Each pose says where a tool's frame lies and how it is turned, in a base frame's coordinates. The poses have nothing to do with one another.
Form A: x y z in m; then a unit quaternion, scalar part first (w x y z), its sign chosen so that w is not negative.
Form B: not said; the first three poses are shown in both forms.
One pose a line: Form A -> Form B
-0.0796, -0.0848, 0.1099, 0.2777, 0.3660, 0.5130, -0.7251 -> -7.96, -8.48, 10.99, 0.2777, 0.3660, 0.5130, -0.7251
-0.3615, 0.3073, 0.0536, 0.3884, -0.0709, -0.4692, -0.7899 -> -36.15, 30.73, 5.36, 0.3884, -0.0709, -0.4692, -0.7899
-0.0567, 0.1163, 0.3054, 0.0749, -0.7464, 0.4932, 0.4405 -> -5.67, 11.63, 30.54, 0.0749, -0.7464, 0.4932, 0.4405
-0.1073, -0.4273, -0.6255, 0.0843, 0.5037, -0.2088, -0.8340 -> -10.73, -42.73, -62.55, 0.0843, 0.5037, -0.2088, -0.8340
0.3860, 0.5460, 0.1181, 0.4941, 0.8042, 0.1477, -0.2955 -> 38.60, 54.60, 11.81, 0.4941, 0.8042, 0.1477, -0.2955
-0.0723, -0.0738, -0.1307, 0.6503, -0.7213, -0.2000, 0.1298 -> -7.23, -7.38, -13.07, 0.6503, -0.7213, -0.2000, 0.1298
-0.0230, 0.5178, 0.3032, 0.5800, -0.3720, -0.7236, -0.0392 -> -2.30, 51.78, 30.32, 0.5800, -0.3720, -0.7236, -0.0392
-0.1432, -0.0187, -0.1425, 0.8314, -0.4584, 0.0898, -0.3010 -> -14.32, -1.87, -14.25, 0.8314, -0.4584, 0.0898, -0.3010
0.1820, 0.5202, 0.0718, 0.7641, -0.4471, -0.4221, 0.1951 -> 18.20, 52.02, 7.18, 0.7641, -0.4471, -0.4221, 0.1951
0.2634, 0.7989, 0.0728, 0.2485, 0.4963, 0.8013, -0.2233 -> 26.34, 79.89, 7.28, 0.2485, 0.4963, 0.8013, -0.2233
